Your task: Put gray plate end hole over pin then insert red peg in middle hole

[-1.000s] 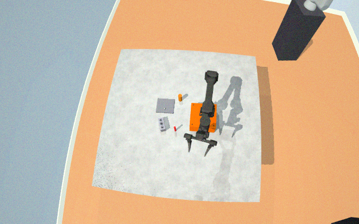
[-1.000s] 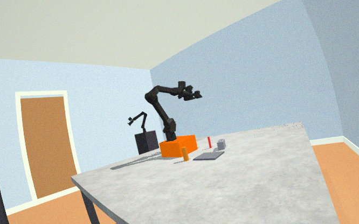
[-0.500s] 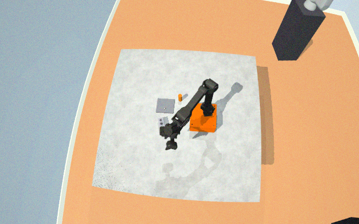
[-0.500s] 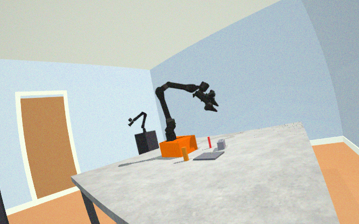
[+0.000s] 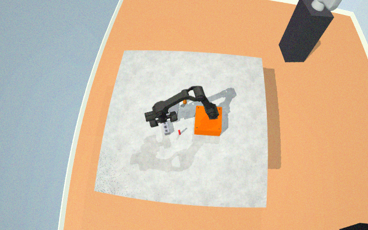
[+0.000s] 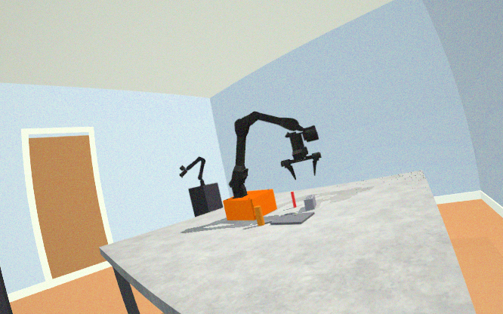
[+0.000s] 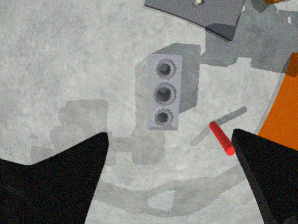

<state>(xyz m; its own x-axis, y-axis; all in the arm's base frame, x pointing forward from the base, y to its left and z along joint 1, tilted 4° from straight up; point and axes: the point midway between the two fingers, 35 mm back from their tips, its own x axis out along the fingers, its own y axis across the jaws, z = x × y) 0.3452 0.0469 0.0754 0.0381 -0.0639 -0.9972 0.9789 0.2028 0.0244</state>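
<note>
Right now the gray plate is 100 mm below my gripper tip and 10 mm to the right of it. Round my gripper tip: red peg (100 mm below, 100 mm behind, 40 mm to the left); gray base (160 mm to the right, 130 mm below, 30 mm behind).
</note>
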